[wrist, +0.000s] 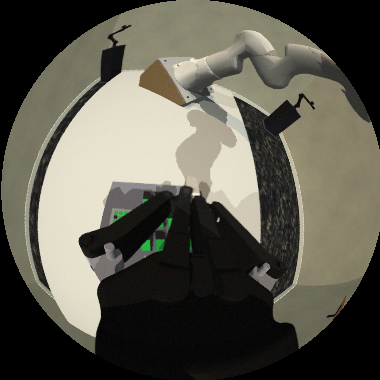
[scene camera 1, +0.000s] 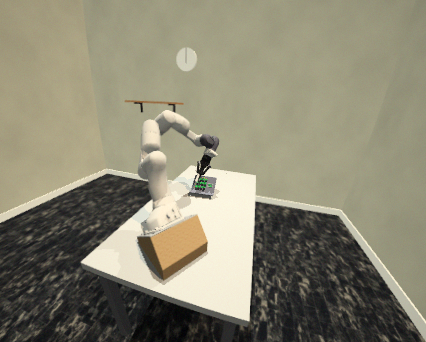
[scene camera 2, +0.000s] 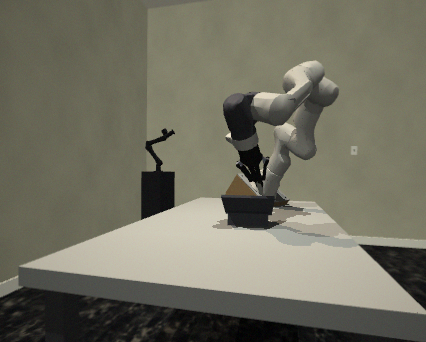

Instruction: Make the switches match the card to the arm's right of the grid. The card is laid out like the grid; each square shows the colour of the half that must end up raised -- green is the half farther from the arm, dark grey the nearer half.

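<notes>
The grey switch box stands on the table. Its switches have green and dark grey halves; the gripper hides many of them in the wrist view. The card lies on the box beside the grid, with small green and dark squares, partly covered by a finger linkage in the wrist view. My gripper is shut and empty. It points down, its tips low by the switch side of the box; contact with a switch cannot be told.
The white table carries the arm's base and its wooden wedge block. Dark pedestals with small black arms stand off the table. The arm's shadow falls across the table.
</notes>
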